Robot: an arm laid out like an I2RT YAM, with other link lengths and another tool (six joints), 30 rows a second.
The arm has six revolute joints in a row. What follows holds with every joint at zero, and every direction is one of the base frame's. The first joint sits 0.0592 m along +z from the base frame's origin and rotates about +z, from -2.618 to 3.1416 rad. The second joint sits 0.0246 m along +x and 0.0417 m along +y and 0.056 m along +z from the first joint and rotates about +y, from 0 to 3.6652 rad. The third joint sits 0.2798 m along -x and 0.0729 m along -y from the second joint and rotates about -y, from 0 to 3.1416 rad. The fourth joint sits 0.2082 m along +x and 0.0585 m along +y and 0.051 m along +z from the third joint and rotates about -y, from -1.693 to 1.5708 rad. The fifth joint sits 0.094 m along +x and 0.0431 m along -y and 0.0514 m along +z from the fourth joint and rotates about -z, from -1.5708 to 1.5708 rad. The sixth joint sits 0.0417 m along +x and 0.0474 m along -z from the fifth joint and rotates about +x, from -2.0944 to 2.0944 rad. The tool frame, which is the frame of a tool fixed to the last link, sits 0.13 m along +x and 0.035 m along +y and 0.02 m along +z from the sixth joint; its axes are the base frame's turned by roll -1.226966, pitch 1.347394 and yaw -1.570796 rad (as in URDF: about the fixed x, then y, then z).
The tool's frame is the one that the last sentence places.
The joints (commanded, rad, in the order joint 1, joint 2, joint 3, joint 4, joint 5, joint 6), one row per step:
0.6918, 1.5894, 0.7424, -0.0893, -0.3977, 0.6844
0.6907, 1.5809, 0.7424, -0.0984, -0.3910, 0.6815
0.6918, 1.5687, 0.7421, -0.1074, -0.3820, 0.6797
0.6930, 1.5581, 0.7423, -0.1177, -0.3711, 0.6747
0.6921, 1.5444, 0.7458, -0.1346, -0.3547, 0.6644
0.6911, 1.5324, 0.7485, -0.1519, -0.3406, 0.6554
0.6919, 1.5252, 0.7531, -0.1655, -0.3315, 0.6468
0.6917, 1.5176, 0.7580, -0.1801, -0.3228, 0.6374
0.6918, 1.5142, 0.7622, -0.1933, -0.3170, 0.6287
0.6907, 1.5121, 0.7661, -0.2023, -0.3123, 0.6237
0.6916, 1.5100, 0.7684, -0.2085, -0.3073, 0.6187
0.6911, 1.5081, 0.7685, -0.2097, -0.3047, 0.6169
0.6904, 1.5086, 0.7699, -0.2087, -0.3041, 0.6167
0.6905, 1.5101, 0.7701, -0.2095, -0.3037, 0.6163
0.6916, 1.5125, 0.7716, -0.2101, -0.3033, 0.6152
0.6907, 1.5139, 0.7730, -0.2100, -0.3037, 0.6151
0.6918, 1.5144, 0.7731, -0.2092, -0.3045, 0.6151
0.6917, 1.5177, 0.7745, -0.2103, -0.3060, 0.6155
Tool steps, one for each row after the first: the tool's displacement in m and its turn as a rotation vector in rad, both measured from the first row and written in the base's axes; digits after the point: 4 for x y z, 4 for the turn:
0.0000, -0.0018, 0.0010, -0.0051, -0.0048, -0.0029
-0.0003, -0.0032, 0.0031, -0.0091, -0.0129, -0.0058
-0.0007, -0.0048, 0.0044, -0.0165, -0.0220, -0.0074
0.0000, -0.0075, 0.0066, -0.0285, -0.0372, -0.0103
0.0002, -0.0104, 0.0078, -0.0408, -0.0480, -0.0128
0.0000, -0.0115, 0.0091, -0.0494, -0.0566, -0.0108
0.0000, -0.0130, 0.0104, -0.0581, -0.0653, -0.0089
-0.0005, -0.0142, 0.0104, -0.0672, -0.0693, -0.0054
-0.0001, -0.0151, 0.0107, -0.0732, -0.0724, -0.0052
-0.0003, -0.0156, 0.0109, -0.0785, -0.0766, -0.0033
0.0000, -0.0161, 0.0113, -0.0801, -0.0796, -0.0040
0.0007, -0.0160, 0.0117, -0.0794, -0.0815, -0.0050
0.0007, -0.0160, 0.0111, -0.0810, -0.0803, -0.0047
0.0006, -0.0156, 0.0107, -0.0824, -0.0801, -0.0029
0.0011, -0.0155, 0.0108, -0.0822, -0.0800, -0.0035
0.0008, -0.0150, 0.0108, -0.0813, -0.0799, -0.0020
0.0008, -0.0148, 0.0101, -0.0822, -0.0766, -0.0014

